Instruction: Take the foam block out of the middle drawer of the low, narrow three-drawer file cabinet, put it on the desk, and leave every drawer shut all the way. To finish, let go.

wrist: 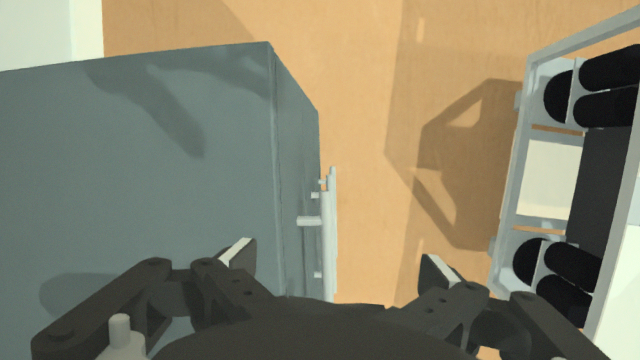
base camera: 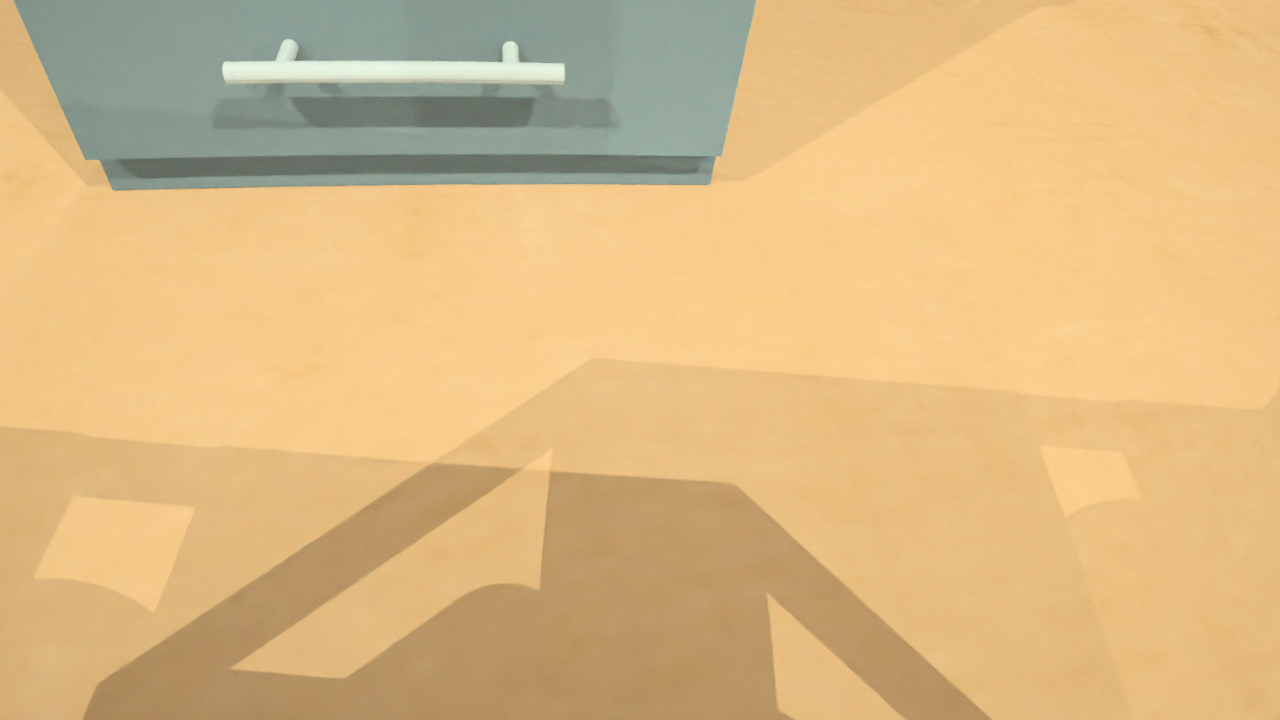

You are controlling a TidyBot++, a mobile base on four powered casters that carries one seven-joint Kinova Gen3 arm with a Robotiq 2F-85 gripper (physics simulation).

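Places are measured from the arm's base along level axes (x right, y ahead, z up), in millimetres.
Where they show: gripper, fingertip midpoint: (wrist: 337, 264).
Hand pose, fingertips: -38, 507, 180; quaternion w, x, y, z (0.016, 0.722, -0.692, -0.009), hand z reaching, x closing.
Observation:
After its pixels a point has its place, as x, y, z.
The grey-blue file cabinet (base camera: 134, 98) {-284, 513, -313} (wrist: 125, 200) {-36, 669, 123} stands on the floor, with its lowest part in the base view and its top and front in the wrist view. A pale bar handle (base camera: 393, 71) {-119, 503, -277} is on its bottom drawer front. In the wrist view the top bar handle (wrist: 326, 240) {-74, 515, 35} nearly lines up with the ones below it, and no drawer stands out noticeably. My gripper (wrist: 337, 264) {-38, 507, 180} is open and empty, above the cabinet's front edge, with one finger over the top and the other out past the handles. The foam block does not show; the drawers' insides are hidden.
My base's grey frame (wrist: 516, 170) with black wheels (wrist: 607, 107) is at the right of the wrist view, across a strip of wooden floor (base camera: 402, 304) {-113, 439, -397} (wrist: 360, 100) {127, 477, -397} from the cabinet front. A pale surface (wrist: 35, 30) {190, 1156, -216} is at the upper left; I cannot tell if it is the desk.

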